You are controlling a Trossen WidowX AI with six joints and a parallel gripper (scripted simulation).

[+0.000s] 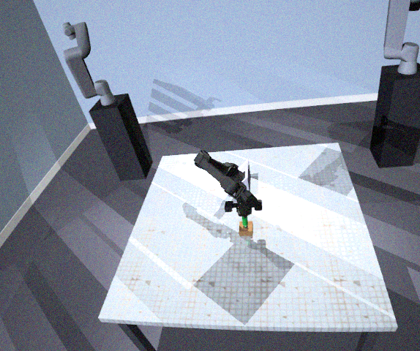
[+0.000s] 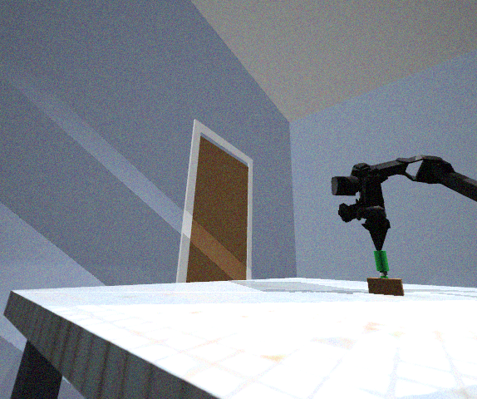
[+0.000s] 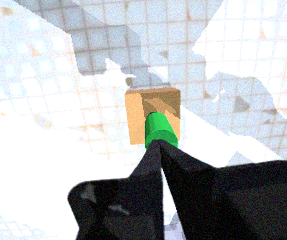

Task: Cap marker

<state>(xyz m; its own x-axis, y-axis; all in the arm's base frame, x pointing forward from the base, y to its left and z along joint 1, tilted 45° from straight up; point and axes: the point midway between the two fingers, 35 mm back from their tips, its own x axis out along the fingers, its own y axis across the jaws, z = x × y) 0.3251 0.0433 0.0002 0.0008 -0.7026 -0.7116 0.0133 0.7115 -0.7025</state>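
The cap is 30 mm below my gripper tip. The rest, counted from my gripper tip: holder block: 90 mm below, 10 mm to the right; marker: 30 mm below, 10 mm to the right.
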